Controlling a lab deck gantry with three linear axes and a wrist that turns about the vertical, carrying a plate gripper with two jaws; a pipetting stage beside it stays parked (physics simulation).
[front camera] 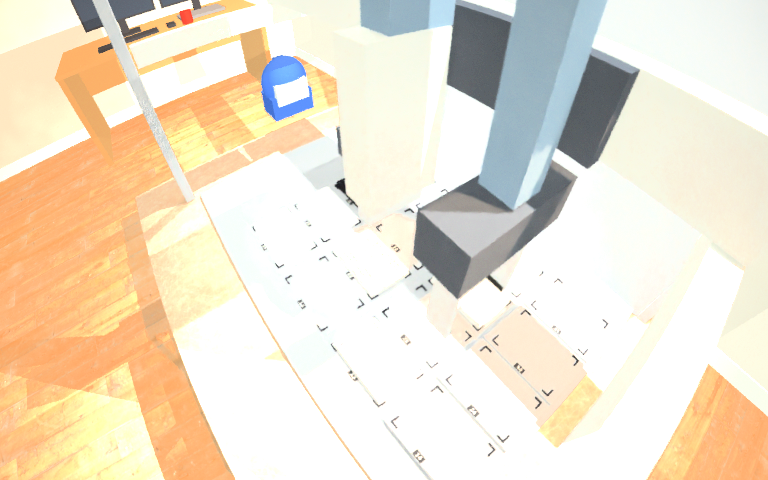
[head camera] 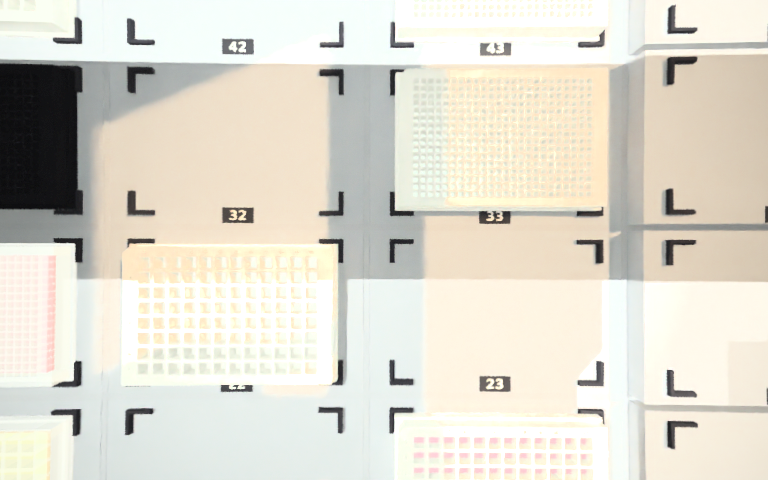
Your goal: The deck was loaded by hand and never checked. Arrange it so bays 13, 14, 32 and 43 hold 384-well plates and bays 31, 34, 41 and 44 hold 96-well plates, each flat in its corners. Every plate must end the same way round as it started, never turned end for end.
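Frame: origin at the robot's base, x up, y back, z right, level; metres.
Seen in the pictures: gripper, fingertip midpoint: (front camera: 467, 302); robot's base, origin of the base link: (front camera: 254, 227).
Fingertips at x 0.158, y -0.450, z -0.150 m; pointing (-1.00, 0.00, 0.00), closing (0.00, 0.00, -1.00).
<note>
Offsets run from my fingertips to a thing's top centre. "pt": to the spot under its first point.
In the head view a black plate {pt dx -0.144, dy +0.334, dz -0.107 m} (head camera: 36, 135) is at far left in row 3, left of bare bay 32 {pt dx -0.158, dy +0.229, dz -0.108 m} (head camera: 226, 141). Bay 33 holds a pale 384-well plate {dx -0.143, dy +0.058, dz -0.107 m} (head camera: 501, 141); bay 43 holds a fine-welled plate {pt dx -0.145, dy +0.059, dz -0.185 m} (head camera: 501, 8), partly shown. A pale 96-well plate {dx -0.143, dy +0.222, dz +0.000 m} (head camera: 229, 316) (front camera: 376, 263) lies in bay 22. Below bare bay 23 {pt dx -0.158, dy +0.056, dz +0.007 m} (head camera: 498, 322) is a pink-welled 96-well plate {pt dx -0.143, dy +0.064, dz +0.081 m} (head camera: 492, 452). Bay 34 {pt dx -0.143, dy -0.115, dz -0.103 m} (front camera: 538, 356) is bare. My gripper (front camera: 474, 302) hangs under its dark block, around bay 33; glare and the block hide its jaws' opening. It does not show in the head view.
In the head view, a pink fine-welled plate {pt dx -0.143, dy +0.338, dz +0.000 m} (head camera: 28, 316), a yellow-welled plate {pt dx -0.144, dy +0.338, dz +0.079 m} (head camera: 25, 452) and a coarse-welled plate {pt dx -0.143, dy +0.336, dz -0.177 m} (head camera: 31, 14) show partly at the left edge. The parked pipetting stage (front camera: 390, 118) stands behind the gripper. A pale post (front camera: 150, 107) rises at the left.
</note>
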